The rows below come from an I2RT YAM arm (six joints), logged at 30 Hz.
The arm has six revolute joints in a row. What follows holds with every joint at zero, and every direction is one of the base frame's. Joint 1 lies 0.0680 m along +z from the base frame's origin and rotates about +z. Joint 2 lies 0.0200 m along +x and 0.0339 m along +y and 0.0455 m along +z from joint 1 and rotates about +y. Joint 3 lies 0.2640 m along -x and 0.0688 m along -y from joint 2 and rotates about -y. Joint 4 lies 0.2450 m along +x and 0.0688 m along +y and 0.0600 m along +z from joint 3 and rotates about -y. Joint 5 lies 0.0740 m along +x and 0.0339 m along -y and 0.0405 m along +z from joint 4 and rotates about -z. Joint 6 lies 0.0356 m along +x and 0.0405 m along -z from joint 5 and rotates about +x. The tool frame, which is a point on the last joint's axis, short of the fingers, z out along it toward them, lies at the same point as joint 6; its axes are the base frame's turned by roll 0.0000, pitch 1.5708 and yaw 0.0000 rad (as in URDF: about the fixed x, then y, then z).
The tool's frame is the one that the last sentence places.
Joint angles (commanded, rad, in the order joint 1, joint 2, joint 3, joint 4, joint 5, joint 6), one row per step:
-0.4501 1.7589 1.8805 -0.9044 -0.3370 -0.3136
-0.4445 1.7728 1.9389 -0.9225 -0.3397 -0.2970
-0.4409 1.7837 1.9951 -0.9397 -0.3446 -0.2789
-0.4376 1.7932 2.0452 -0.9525 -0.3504 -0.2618
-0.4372 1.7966 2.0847 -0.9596 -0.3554 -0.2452
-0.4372 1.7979 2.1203 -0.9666 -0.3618 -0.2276
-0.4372 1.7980 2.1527 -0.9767 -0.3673 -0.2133
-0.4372 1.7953 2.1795 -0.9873 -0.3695 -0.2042
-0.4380 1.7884 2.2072 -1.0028 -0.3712 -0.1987
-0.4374 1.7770 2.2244 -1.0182 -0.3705 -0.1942
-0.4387 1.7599 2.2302 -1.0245 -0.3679 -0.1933
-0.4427 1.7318 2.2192 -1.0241 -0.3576 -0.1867
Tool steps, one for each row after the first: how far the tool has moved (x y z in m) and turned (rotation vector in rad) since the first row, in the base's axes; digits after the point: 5 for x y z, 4 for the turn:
0.00212 0.00146 0.01176 0.0028 -0.0245 -0.0034
0.00280 0.00284 0.02382 0.0077 -0.0512 -0.0077
0.00311 0.00431 0.03470 0.0128 -0.0779 -0.0106
0.00175 0.00530 0.04490 0.0167 -0.1054 -0.0162
-0.00036 0.00652 0.05459 0.0230 -0.1317 -0.0213
-0.00307 0.00798 0.06336 0.0285 -0.1531 -0.0249
-0.00649 0.00967 0.07130 0.0293 -0.1708 -0.0278
-0.01190 0.01193 0.08040 0.0268 -0.1886 -0.0295
-0.01786 0.01494 0.08785 0.0247 -0.2004 -0.0315
-0.02457 0.01747 0.09464 0.0171 -0.2150 -0.0345
-0.03345 0.01975 0.10072 0.0091 -0.2290 -0.0496

